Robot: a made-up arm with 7 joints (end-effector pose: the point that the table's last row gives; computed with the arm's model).
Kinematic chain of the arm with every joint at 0, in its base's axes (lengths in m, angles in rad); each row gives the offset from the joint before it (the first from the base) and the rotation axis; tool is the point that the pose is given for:
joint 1: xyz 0 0.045 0 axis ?
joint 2: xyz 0 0.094 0 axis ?
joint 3: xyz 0 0 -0.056 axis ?
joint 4: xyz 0 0 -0.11 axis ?
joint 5: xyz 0 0 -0.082 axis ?
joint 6: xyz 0 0 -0.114 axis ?
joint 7: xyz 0 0 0 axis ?
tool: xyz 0 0 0
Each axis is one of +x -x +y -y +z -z.
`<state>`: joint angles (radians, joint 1 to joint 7).
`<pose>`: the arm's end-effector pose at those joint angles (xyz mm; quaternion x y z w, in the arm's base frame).
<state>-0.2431 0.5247 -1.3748 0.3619 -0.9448 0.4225 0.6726</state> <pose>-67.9 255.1 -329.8 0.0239 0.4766 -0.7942 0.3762</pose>
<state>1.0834 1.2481 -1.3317 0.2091 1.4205 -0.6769 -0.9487</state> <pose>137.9 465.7 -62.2 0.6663 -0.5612 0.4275 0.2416</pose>
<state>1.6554 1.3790 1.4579 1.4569 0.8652 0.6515 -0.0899</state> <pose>-155.4 360.7 8.8 -0.0089 0.8461 -0.3982 0.3542</pose>
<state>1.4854 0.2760 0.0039 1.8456 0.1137 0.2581 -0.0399</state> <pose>124.0 170.5 178.7 0.0831 -0.9959 0.0023 0.0343</pose>
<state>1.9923 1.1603 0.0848 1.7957 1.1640 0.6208 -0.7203</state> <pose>-46.9 257.6 187.6 -0.0481 0.9581 -0.2825 0.0011</pose>
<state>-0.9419 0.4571 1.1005 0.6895 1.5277 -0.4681 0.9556</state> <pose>-157.3 378.7 -184.3 0.2883 -0.6928 0.3489 0.5614</pose>
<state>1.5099 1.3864 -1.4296 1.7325 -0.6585 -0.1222 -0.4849</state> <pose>214.2 236.0 14.2 0.5771 -0.5944 -0.5594 0.0242</pose>
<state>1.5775 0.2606 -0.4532 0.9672 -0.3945 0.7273 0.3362</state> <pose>285.1 142.2 147.0 0.3225 -0.6828 -0.2049 0.6227</pose>
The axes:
joint 1: -y
joint 2: +x
joint 3: +z
joint 4: -y
joint 5: +z
joint 6: +y
joint 7: -x

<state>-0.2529 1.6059 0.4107 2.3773 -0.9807 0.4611 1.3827</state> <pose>134.2 161.6 22.1 0.5743 -0.0242 -0.6851 0.4475</pose>
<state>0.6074 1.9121 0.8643 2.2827 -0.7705 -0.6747 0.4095</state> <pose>11.1 137.0 152.8 -0.7851 0.0114 0.5344 0.3129</pose>
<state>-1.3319 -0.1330 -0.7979 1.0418 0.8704 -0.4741 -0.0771</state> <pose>-211.6 -16.2 -173.1 -0.1864 0.0621 0.3651 0.9100</pose>
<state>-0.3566 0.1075 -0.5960 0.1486 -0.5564 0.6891 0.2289</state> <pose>-103.0 161.4 -345.3 0.0472 0.4363 -0.4852 0.7563</pose>
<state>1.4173 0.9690 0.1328 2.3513 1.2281 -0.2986 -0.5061</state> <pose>21.8 172.6 136.3 0.2296 0.9411 0.0470 0.2436</pose>
